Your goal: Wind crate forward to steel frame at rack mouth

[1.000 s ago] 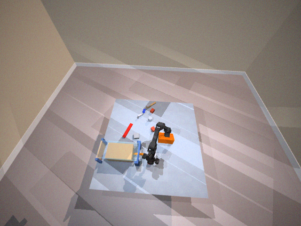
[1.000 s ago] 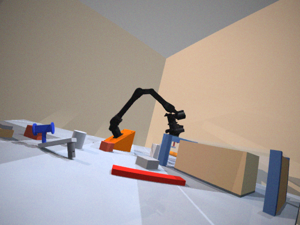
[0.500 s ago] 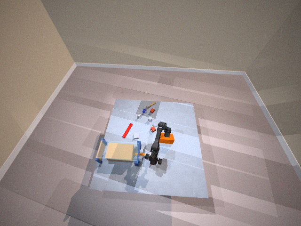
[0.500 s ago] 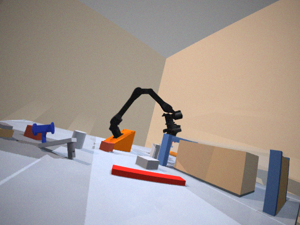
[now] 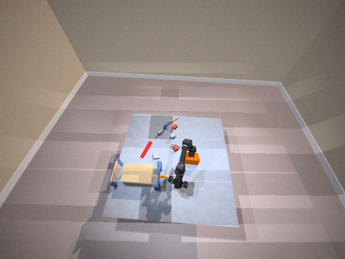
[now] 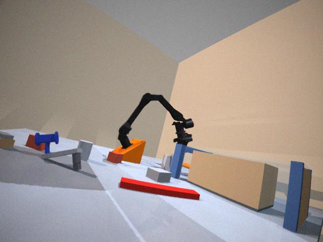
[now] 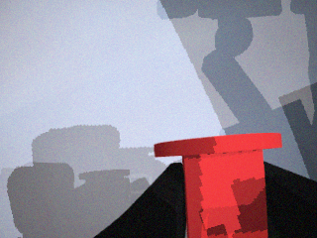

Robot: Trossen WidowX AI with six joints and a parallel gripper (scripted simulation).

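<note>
Right now my gripper tip is 5 cm to the left of the red-knobbed winch handle and 3 cm above it. Also, from my gripper tip: red knob: 1 cm behind, 2 cm to the right; blue frame: 17 cm ahead, 13 cm to the right, 3 cm below; winch: 12 cm to the right, 10 cm below.
</note>
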